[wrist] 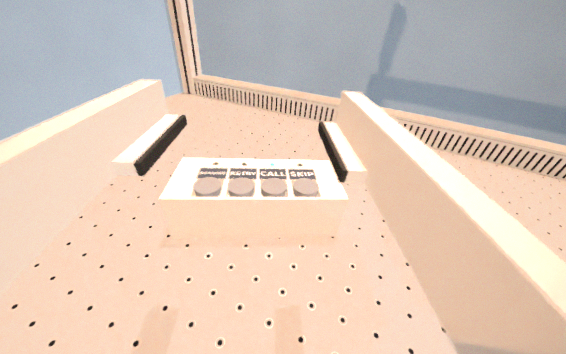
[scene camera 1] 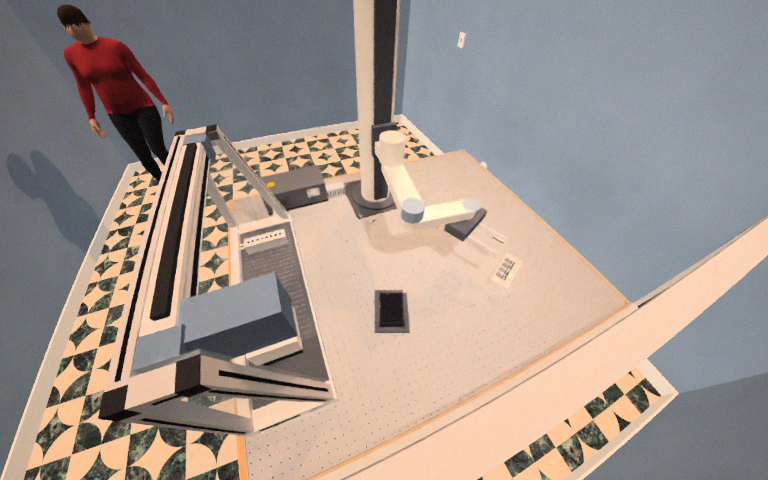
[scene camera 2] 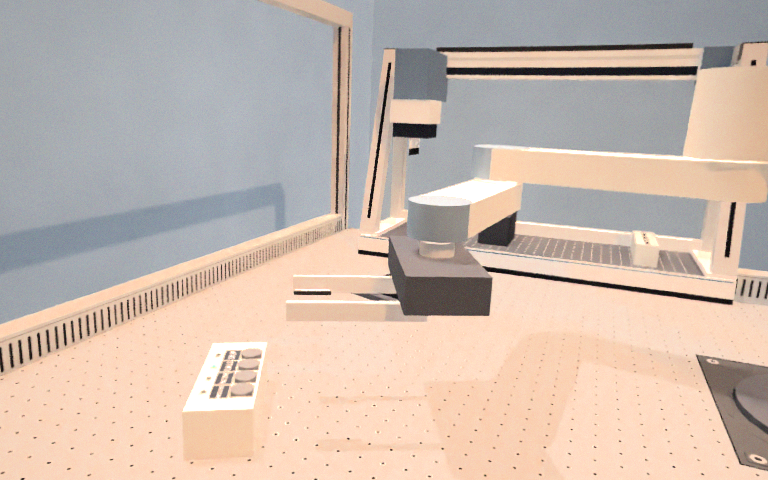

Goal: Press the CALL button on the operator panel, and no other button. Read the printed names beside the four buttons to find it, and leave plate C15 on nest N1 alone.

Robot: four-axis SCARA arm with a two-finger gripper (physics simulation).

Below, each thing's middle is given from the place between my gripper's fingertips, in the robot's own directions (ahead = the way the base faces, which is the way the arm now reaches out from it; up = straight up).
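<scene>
My gripper's sitting 120 mm above the operator panel (scene camera 2: pixel 215 425), 60 mm short of it and 30 mm to the right of it. Then there's plate C15 (scene camera 1: pixel 391 304), and that's 460 mm to the right of my hand, 120 mm below it and 20 mm ahead of it.
</scene>
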